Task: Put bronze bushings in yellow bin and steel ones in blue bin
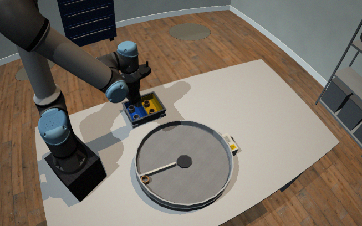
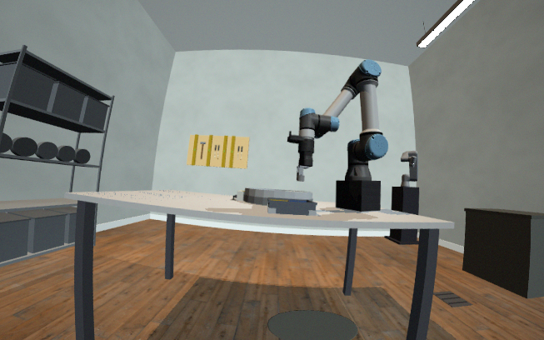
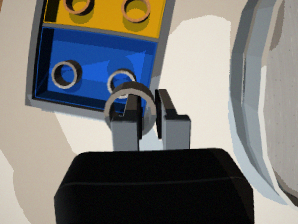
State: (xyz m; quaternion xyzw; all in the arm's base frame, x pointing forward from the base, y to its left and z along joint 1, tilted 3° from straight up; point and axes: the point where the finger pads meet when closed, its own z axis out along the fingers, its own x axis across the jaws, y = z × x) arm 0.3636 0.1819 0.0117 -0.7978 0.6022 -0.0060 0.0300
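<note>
Now: hand 130 mm above the bin, 70 mm to the right of it and 40 mm short of it. Also, from my hand: round grey turntable (310 mm to the right, 100 mm below, 90 mm ahead).
</note>
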